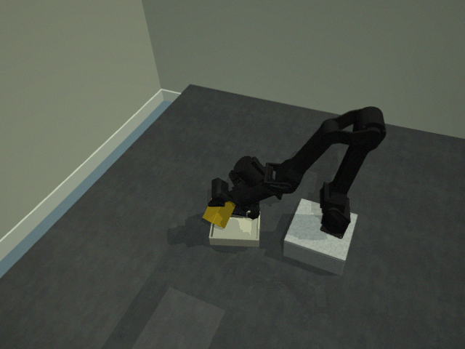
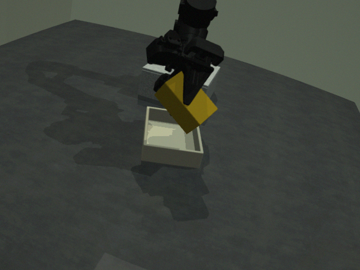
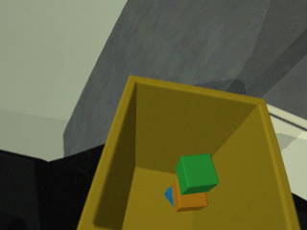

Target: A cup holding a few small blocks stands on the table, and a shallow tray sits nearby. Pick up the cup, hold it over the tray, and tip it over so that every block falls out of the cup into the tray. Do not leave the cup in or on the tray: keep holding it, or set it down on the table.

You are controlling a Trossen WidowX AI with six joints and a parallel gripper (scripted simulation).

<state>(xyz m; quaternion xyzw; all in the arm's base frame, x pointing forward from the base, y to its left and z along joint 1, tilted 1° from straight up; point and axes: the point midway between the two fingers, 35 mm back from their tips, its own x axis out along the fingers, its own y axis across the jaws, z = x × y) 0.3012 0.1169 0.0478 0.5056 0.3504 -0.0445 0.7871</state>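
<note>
Right now the tall yellow square cup is 2 cm to the left of my gripper tip and 2 cm behind it.
</note>
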